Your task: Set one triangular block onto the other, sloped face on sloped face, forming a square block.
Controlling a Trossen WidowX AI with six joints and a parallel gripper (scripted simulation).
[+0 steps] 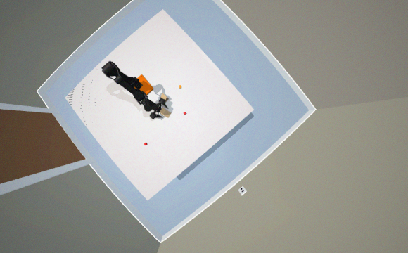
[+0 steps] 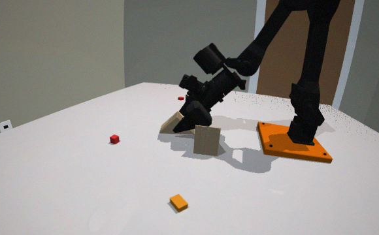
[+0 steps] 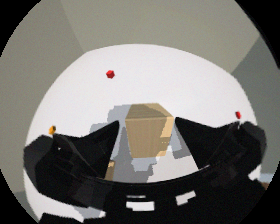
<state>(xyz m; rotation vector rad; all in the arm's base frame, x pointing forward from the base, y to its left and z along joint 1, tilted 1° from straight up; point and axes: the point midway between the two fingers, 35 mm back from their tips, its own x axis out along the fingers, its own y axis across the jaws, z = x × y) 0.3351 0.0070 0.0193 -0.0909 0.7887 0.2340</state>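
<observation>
Right now the tan triangular block is 10 mm behind my gripper tip and 10 mm above it. From my gripper tip the other things lie so: small orange block 250 mm to the left, 80 mm behind, 10 mm below; small red cube 120 mm to the left, 120 mm ahead, 10 mm below.
</observation>
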